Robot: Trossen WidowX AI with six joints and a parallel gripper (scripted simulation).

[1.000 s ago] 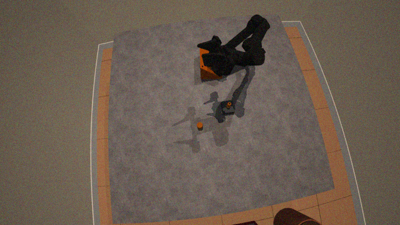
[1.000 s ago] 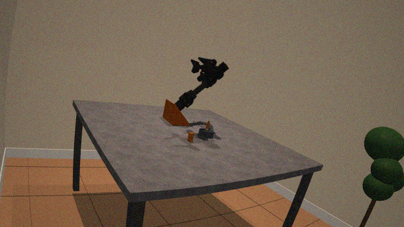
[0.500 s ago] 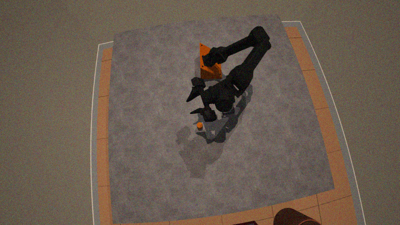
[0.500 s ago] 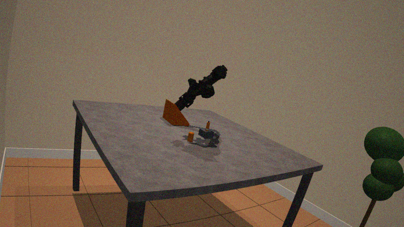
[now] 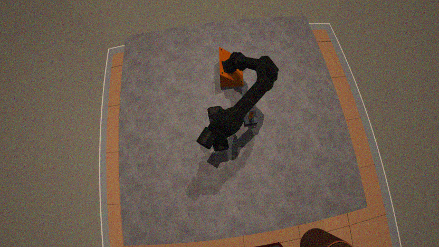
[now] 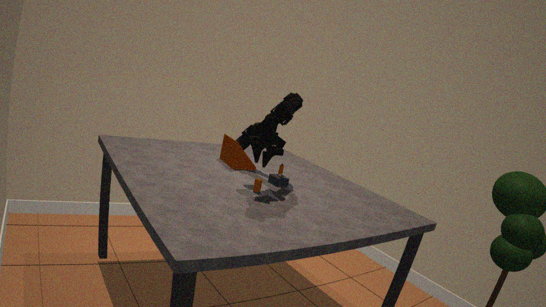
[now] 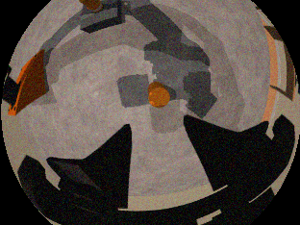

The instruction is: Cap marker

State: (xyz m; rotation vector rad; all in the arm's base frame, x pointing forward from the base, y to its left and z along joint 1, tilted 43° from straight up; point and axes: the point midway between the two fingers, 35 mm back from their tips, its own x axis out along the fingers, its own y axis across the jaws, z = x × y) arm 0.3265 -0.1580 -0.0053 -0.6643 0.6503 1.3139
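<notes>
Right now my gripper tip is 1 cm short of the orange cap and 9 cm above it. Round my gripper tip: dark grey holder block 6 cm behind, 18 cm to the left, 9 cm below.
</notes>
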